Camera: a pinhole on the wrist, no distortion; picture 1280 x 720 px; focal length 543.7 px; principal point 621.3 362.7 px. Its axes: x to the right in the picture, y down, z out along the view. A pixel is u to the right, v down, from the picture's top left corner.
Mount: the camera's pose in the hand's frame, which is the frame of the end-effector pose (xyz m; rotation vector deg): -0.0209 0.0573 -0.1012 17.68 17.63 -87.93
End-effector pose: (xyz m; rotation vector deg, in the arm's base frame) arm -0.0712 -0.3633 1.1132 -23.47 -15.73 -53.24
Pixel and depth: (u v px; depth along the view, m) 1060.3 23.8 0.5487
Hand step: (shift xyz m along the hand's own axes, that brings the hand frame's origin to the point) -0.3556 -0.5669 0.2346
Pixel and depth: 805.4 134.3 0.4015
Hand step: -0.1868 -0.2245 0.2169
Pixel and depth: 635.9 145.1 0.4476
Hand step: -0.1989 -0.1279 0.3070
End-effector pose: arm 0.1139 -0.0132 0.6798 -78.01 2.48 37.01
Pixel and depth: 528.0 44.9 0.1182
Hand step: -0.0900 0.0298 0.0155
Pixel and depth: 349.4 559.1 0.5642
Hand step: 0.1802 0.1043 0.5287
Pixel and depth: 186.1 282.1 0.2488
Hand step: -0.0600 0.1453 0.2048
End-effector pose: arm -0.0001 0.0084 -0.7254 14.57 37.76 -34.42
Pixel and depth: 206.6 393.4 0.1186
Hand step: -0.0152 0.0954 0.0430
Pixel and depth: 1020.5 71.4 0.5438
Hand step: -0.3055 -0.5239 0.2470
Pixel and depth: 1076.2 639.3 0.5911
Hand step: 0.2879 -0.6220 0.2561
